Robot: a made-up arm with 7 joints. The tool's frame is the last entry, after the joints. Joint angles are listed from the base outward. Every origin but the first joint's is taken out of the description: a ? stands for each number. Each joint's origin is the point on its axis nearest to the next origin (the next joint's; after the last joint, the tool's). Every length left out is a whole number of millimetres.
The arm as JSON. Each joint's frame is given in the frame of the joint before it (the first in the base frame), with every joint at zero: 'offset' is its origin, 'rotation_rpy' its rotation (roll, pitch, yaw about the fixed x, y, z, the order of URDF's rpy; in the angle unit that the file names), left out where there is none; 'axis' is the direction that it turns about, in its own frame. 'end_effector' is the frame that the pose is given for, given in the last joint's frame.
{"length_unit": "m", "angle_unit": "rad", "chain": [
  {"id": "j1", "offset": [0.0, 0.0, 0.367], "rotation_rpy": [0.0, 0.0, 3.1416], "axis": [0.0, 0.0, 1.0]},
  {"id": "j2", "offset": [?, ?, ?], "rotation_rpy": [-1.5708, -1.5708, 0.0], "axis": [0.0, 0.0, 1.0]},
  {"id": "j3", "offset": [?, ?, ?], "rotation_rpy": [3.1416, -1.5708, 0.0], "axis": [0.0, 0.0, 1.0]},
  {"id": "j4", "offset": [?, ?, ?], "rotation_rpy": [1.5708, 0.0, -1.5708], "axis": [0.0, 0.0, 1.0]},
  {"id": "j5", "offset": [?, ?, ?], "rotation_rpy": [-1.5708, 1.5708, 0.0], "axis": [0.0, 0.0, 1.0]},
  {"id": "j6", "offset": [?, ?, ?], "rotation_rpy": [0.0, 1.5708, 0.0], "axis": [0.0, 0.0, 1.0]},
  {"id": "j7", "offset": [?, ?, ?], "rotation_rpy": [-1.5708, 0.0, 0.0], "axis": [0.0, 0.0, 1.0]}
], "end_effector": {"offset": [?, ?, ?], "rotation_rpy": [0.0, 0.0, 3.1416]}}
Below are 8 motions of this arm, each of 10 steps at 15 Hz.
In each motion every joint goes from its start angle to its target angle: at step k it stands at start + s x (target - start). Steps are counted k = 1, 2, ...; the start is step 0. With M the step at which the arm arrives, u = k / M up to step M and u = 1 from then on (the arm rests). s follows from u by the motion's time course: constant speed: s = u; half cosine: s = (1 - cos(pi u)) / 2; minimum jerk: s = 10 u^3 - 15 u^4 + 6 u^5.
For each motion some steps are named. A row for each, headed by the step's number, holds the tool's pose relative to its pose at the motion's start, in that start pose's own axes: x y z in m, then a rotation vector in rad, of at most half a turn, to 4 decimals.
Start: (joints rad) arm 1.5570 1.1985 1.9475 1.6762 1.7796 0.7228 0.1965
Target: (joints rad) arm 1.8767 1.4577 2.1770 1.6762 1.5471 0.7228 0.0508
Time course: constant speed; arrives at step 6
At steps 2, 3, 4, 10:
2: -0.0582 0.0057 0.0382 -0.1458 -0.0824 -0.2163
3: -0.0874 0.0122 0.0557 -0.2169 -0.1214 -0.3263
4: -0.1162 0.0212 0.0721 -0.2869 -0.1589 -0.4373
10: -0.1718 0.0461 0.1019 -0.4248 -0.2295 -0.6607

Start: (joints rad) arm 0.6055 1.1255 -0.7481 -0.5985 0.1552 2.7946 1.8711
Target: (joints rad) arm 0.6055 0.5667 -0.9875 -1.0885 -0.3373 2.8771 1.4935
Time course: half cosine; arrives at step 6
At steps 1, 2, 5, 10:
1: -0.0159 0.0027 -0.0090 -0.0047 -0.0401 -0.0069
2: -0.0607 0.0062 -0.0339 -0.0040 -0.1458 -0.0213
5: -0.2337 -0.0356 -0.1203 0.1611 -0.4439 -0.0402
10: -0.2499 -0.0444 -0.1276 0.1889 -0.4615 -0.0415

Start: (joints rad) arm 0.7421 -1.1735 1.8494 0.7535 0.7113 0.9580 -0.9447
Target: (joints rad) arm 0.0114 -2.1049 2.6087 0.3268 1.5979 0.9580 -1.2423
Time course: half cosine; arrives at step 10
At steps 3, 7, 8, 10:
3: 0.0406 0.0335 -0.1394 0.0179 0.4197 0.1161
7: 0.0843 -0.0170 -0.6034 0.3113 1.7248 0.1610
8: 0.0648 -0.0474 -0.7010 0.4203 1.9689 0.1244
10: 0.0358 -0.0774 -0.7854 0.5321 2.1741 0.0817

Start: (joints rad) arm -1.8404 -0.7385 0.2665 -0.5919 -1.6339 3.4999 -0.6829
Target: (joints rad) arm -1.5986 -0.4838 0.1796 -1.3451 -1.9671 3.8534 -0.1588
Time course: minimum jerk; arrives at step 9
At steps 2, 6, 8, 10:
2: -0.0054 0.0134 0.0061 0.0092 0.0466 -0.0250
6: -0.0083 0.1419 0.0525 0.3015 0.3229 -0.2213
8: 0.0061 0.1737 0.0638 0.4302 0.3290 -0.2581
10: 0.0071 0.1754 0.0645 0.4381 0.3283 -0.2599

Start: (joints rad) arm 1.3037 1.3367 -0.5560 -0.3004 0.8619 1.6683 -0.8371
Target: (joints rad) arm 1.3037 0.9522 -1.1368 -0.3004 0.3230 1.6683 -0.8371
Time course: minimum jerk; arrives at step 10
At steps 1, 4, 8, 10:
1: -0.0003 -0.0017 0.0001 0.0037 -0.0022 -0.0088
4: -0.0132 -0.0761 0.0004 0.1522 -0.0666 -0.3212
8: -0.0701 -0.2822 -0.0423 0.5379 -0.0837 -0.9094
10: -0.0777 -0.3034 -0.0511 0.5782 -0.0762 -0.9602

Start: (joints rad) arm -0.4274 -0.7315 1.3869 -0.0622 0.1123 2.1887 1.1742
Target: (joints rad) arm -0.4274 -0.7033 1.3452 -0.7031 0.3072 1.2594 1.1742
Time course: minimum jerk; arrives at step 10
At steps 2, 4, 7, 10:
2: 0.0021 -0.0066 0.0082 -0.0155 -0.0066 0.0109
4: 0.0114 -0.0371 0.0419 -0.0811 -0.0481 0.0626
7: 0.0241 -0.1035 0.0944 -0.1916 -0.1914 0.1595
10: 0.0253 -0.1259 0.1063 -0.2204 -0.2523 0.1818

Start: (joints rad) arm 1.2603 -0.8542 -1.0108 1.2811 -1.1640 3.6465 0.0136
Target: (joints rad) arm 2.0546 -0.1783 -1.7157 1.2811 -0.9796 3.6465 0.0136
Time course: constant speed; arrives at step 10
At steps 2, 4, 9, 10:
2: 0.0875 0.0436 0.0245 0.0007 0.0252 -0.1909
4: 0.1756 0.0689 0.0269 -0.0383 0.0542 -0.3725
9: 0.3450 0.0635 -0.0566 -0.2899 0.1304 -0.7358
10: 0.3636 0.0533 -0.0844 -0.3619 0.1440 -0.7860

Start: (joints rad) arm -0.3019 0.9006 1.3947 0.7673 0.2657 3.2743 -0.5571
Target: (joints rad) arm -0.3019 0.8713 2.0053 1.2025 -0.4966 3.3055 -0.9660
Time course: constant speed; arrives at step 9
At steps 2, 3, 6, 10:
2: -0.0031 -0.0099 -0.0020 0.1097 -0.0528 -0.0064
3: -0.0047 -0.0164 -0.0030 0.1642 -0.0706 0.0016
6: -0.0079 -0.0421 -0.0057 0.3153 -0.0854 0.0675
10: -0.0048 -0.0759 -0.0070 0.4277 -0.0391 0.1868

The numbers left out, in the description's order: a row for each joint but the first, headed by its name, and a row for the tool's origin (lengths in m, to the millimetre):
j2: 0.0 0.075 0.0
j3: 0.445 0.0 0.0
j4: -0.035 0.013 0.0
j5: 0.013 0.278 0.0
j6: 0.135 0.0 0.0
j7: -0.167 0.023 0.0
tool: 0.0 0.0 0.0

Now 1 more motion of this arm.
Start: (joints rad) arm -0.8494 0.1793 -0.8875 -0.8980 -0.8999 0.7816 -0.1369
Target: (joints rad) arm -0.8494 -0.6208 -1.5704 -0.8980 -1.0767 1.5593 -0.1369
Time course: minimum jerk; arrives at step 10
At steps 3, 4, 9, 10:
3: 0.0324 -0.1017 -0.0804 0.0767 0.2133 -0.1139
4: 0.0486 -0.1856 -0.1726 0.1593 0.4294 -0.1993
9: -0.0384 -0.3376 -0.6453 0.5694 1.4837 -0.2862
10: -0.0409 -0.3371 -0.6510 0.5745 1.4979 -0.2841

